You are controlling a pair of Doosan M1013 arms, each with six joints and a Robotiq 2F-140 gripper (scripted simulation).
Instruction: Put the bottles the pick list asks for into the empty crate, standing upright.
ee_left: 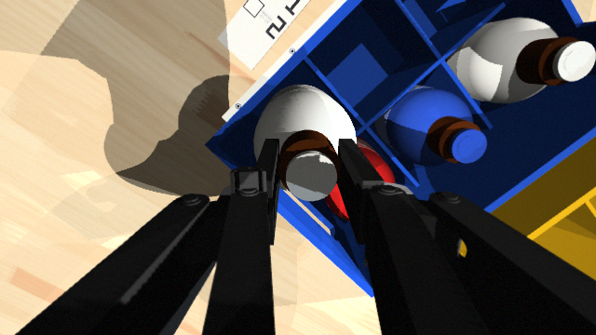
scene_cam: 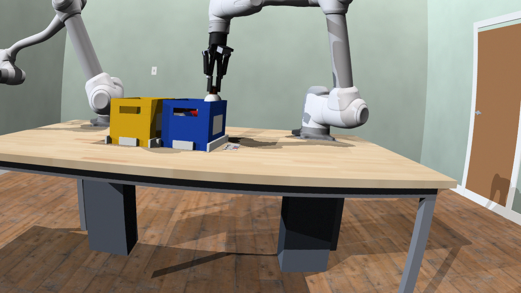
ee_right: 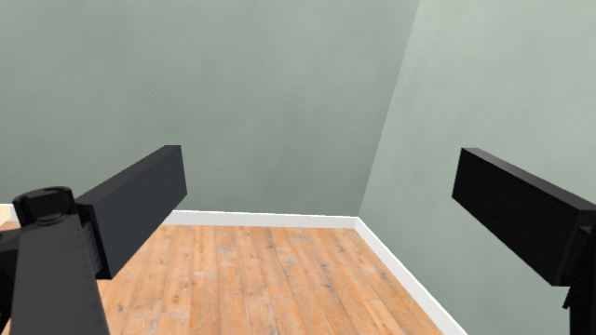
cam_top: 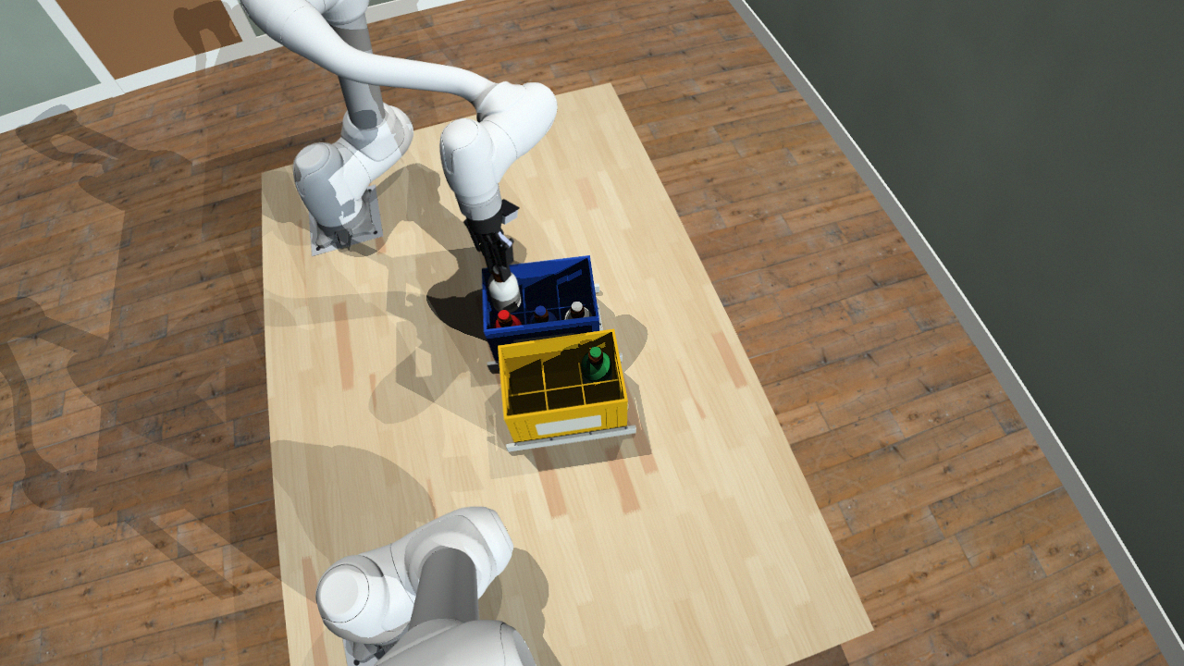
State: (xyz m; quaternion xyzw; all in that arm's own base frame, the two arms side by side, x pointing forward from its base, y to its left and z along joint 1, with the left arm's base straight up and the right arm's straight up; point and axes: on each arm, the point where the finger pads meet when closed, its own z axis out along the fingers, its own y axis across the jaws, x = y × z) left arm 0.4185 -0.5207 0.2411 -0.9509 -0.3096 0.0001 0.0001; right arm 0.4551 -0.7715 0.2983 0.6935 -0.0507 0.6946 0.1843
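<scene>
Now: the red bottle 20 mm behind my left hand, 80 mm to the right of it and 150 mm below it. The rest, counted from my left hand: pick list: 80 mm ahead, 90 mm to the left, 240 mm below; blue bottle: 70 mm ahead, 100 mm to the right, 150 mm below; blue crate: 80 mm ahead, 60 mm to the right, 160 mm below.
</scene>
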